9 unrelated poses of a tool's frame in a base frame.
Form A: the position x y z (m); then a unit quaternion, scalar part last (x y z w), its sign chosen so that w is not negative.
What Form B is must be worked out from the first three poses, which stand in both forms.
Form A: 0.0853 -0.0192 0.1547 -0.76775 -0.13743 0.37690 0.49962
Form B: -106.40 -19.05 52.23 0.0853 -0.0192 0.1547
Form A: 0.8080 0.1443 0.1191 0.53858 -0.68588 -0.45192 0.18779
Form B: 86.83 -110.58 -72.86 0.8080 0.1443 0.1191
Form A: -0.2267 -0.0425 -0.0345 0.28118 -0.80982 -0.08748 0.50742
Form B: 38.84 -111.85 -12.08 -0.2267 -0.0425 -0.0345
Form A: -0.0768 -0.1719 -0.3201 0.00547 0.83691 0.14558 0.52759
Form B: 0.75 114.59 19.93 -0.0768 -0.1719 -0.3201
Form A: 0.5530 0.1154 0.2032 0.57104 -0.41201 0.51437 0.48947
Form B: 79.49 -57.35 71.60 0.5530 0.1154 0.2032
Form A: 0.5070 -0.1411 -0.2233 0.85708 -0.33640 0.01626 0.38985
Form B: 124.82 -48.99 2.37 0.5070 -0.1411 -0.2233
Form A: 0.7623 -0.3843 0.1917 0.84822 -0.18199 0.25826 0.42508
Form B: 121.53 -26.08 37.00 0.7623 -0.3843 0.1917
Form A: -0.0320 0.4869 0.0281 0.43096 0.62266 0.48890 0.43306
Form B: 61.52 88.89 69.79 -0.0320 0.4869 0.0281
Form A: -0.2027 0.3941 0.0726 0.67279 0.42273 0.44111 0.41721
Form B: 96.74 60.79 63.43 -0.2027 0.3941 0.0726
